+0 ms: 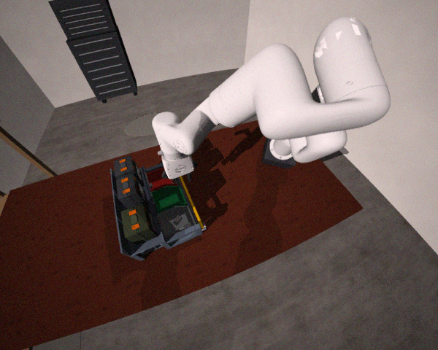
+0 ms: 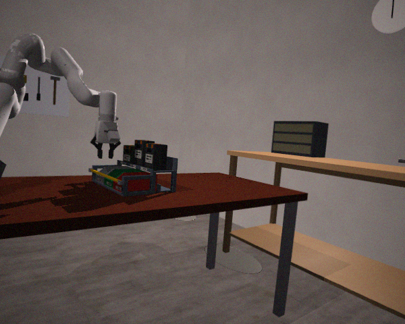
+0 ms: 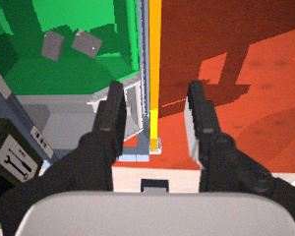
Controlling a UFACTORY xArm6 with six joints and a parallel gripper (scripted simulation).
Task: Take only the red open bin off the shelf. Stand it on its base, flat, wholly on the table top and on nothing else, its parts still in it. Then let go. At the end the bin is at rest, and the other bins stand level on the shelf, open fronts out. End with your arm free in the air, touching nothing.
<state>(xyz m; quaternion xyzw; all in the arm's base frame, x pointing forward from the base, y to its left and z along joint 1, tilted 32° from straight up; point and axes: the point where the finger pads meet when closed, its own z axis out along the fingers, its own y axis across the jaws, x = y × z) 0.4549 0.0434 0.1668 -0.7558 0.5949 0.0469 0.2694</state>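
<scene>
Now: hand 10 cm above the yellow bar. Also, from my hand: grey bin (6 cm ahead, 14 cm to the left, 12 cm below); red open bin (13 cm ahead, 8 cm to the right, 12 cm below); green bin (10 cm ahead, 3 cm to the left, 12 cm below).
</scene>
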